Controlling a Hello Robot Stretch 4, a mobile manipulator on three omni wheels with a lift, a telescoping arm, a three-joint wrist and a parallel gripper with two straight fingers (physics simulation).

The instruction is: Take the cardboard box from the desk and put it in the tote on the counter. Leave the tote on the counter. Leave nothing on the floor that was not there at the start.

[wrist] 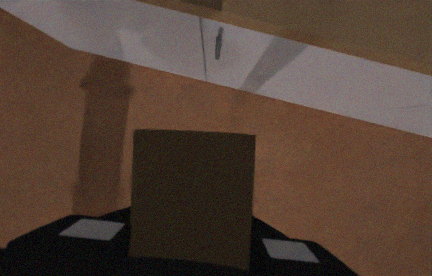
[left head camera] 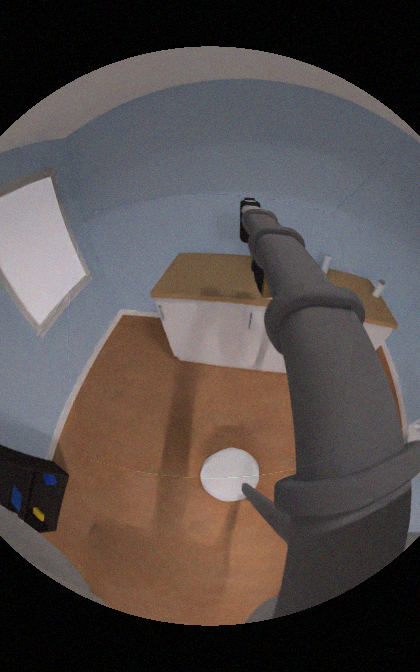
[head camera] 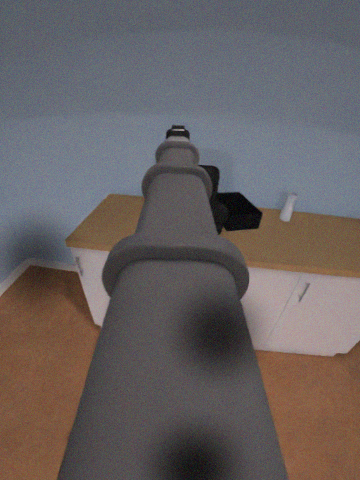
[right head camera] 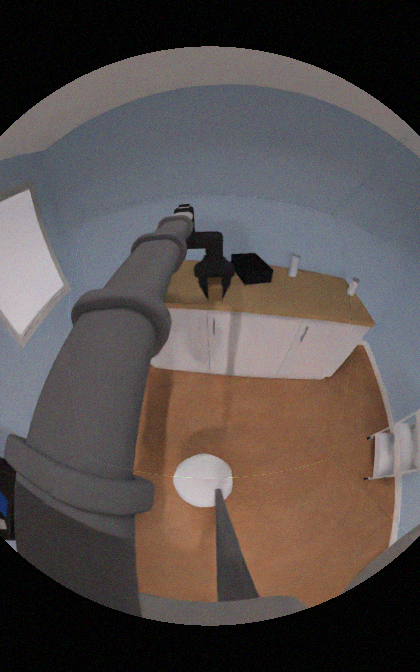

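Frame: origin at the robot's base, x right, y ahead, z up, level; centimetres.
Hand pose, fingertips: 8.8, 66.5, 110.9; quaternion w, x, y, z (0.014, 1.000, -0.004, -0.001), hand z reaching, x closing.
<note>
Things, the pixels of their top centre, and the offset from my fingertips, as dx, dy, dz. Level surfaces: height alone.
- brown cardboard box, middle of its top: (wrist: 189,241) -0.1, +1.5, +6.0
- counter top, its level: dz -22.6
- black tote, middle of its top: (head camera: 235,202) +27.3, +61.8, -12.6
- white cylinder, middle of its top: (head camera: 292,194) +62.0, +62.7, -5.6
The brown cardboard box (right head camera: 215,289) (wrist: 192,200) is between the two fingers of my gripper (right head camera: 215,295) (wrist: 196,224), which is shut on it. In the right head view the box hangs in front of the counter top (head camera: 310,246) (left head camera: 210,276) (right head camera: 300,300) (wrist: 370,37), near its front edge and left of the tote. The black tote (head camera: 242,212) (right head camera: 251,269) stands on the counter near the wall; its inside is too dark to make out. In the head view my arm hides the box. In the wrist view floor shows around the box, with the counter's front beyond it.
A white cylinder (head camera: 288,207) (right head camera: 294,266) stands right of the tote, and a second white bottle (left head camera: 379,288) (right head camera: 352,287) stands near the counter's right end. A round white object (left head camera: 230,474) (right head camera: 203,480) is low in front of me. A white rack (right head camera: 397,452) stands at the right wall.
</note>
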